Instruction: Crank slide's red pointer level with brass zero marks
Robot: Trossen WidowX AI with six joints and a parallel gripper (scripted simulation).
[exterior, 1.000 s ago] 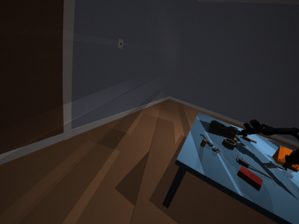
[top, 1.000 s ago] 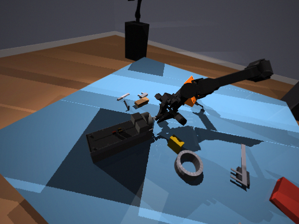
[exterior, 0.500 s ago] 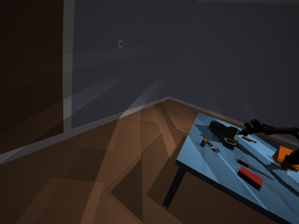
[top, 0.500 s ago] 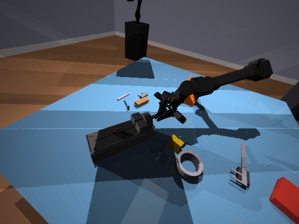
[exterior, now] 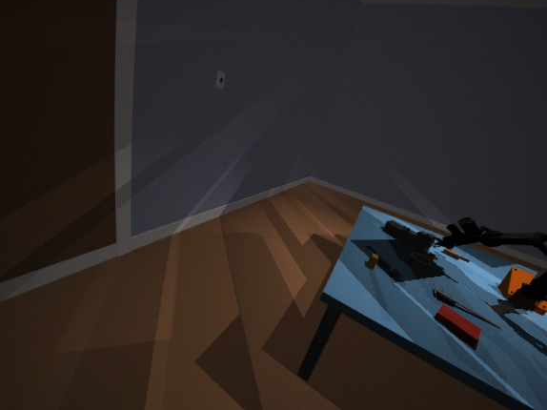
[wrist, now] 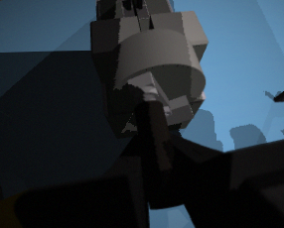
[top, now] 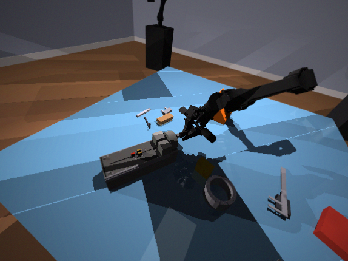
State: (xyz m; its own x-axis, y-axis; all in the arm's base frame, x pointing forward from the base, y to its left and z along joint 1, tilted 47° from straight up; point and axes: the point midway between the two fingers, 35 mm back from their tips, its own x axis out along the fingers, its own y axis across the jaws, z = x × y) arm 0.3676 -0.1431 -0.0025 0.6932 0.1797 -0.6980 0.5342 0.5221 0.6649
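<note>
My gripper tip is now 1 cm past the dark crank handle, 1 cm to the right of it and 3 cm below it. The rest, counted from my gripper tip: yellow block 4 cm ahead, 12 cm to the left, 6 cm below; red pointer 15 cm ahead, 12 cm to the right, 1 cm below; brown block 16 cm behind, 15 cm to the right, 8 cm below.
</note>
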